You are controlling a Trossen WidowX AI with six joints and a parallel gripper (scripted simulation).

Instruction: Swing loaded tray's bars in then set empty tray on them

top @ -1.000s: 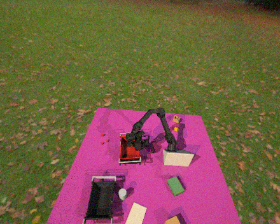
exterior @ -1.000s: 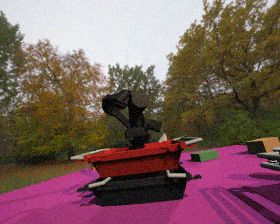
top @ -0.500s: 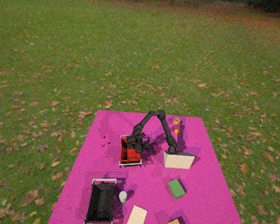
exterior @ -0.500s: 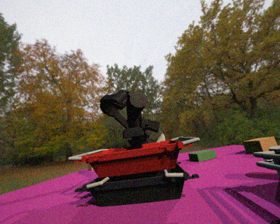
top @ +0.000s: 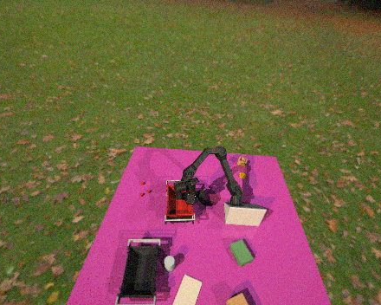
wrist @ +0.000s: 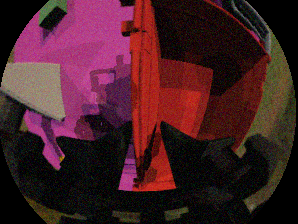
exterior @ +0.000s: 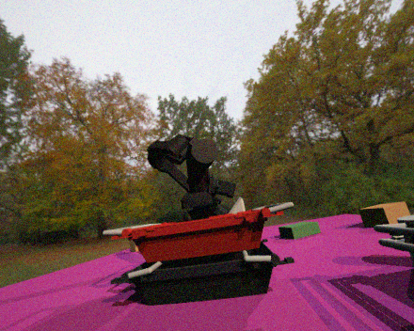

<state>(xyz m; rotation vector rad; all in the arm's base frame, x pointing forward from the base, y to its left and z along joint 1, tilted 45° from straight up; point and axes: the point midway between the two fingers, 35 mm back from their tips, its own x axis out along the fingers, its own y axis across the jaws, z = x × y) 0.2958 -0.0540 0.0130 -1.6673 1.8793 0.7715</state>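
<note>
Right now the red tray is 7 cm ahead of my gripper tip and 3 cm above it. The rest, counted from my gripper tip: slab (3 cm ahead, 50 cm to the left, 7 cm below); green block (28 cm behind, 32 cm to the left, 6 cm below); brown box (21 cm behind, 59 cm to the left, 5 cm below).
</note>
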